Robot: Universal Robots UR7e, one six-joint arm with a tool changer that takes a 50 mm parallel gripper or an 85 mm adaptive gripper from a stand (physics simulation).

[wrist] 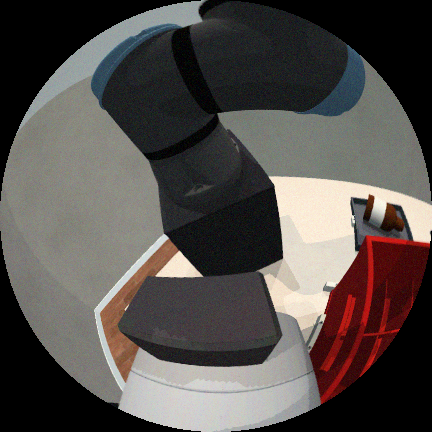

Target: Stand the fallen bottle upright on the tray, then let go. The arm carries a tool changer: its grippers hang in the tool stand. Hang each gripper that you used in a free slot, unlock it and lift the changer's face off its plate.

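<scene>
Visible: brown bottle [378, 212]; grey tray [364, 227].
</scene>
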